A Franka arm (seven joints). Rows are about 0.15 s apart.
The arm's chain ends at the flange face. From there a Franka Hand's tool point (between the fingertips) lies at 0.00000 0.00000 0.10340 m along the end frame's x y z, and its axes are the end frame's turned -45 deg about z.
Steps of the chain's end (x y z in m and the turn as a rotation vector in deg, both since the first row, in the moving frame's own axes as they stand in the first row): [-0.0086, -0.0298, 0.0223, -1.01, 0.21, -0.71]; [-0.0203, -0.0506, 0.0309, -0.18, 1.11, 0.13]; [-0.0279, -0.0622, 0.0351, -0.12, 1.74, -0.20]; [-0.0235, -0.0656, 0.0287, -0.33, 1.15, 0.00]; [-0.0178, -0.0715, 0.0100, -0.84, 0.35, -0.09]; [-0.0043, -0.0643, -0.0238, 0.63, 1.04, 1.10]
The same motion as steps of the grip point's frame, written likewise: [0.0140, -0.0256, 0.0223, -0.86, -0.57, -0.71]; [0.0226, -0.0485, 0.0309, -0.91, 0.66, 0.13]; [0.0263, -0.0613, 0.0351, -1.32, 1.15, -0.20]; [0.0308, -0.0611, 0.0287, -1.05, 0.58, 0.00]; [0.0373, -0.0616, 0.0100, -0.84, -0.35, -0.09]; [0.0446, -0.0480, -0.0238, -0.29, 1.18, 1.10]
